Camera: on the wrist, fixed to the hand. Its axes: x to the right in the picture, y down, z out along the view.
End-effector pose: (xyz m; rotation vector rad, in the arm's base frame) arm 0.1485 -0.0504 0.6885 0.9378 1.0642 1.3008
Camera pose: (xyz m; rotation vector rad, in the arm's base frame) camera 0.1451 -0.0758 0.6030 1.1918 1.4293 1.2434
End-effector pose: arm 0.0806 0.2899 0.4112 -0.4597 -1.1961 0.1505
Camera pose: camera 0.0884 0.2017 0.4220 -0.1658 -0.9960 0.3917
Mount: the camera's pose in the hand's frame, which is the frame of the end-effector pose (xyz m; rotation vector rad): -0.0188 -0.0828 -0.0274 0.3851 0.1300 0.0630
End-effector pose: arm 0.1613 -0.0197 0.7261 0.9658 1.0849 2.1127
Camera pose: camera 0.1632 -0.0035 0.6384 1.0567 1.5871 2.0809
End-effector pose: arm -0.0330 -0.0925 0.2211 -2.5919 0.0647 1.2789
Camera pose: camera -0.0109 -0.0203 0.2687 -2.3480 0.3800 0.9986
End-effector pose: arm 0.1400 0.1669 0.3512 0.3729 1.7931 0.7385
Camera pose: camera 0.1296 0.0852 0.3169 0.6505 2.0571 0.4649
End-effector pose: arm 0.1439 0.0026 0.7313 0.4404 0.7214 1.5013
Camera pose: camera 0.1881 -0.0247 0.6587 0.6641 1.1162 1.4604
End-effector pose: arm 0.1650 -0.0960 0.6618 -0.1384 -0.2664 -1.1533
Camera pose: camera 0.0858 -0.1193 0.6279 0.2647 -0.3609 -1.0246
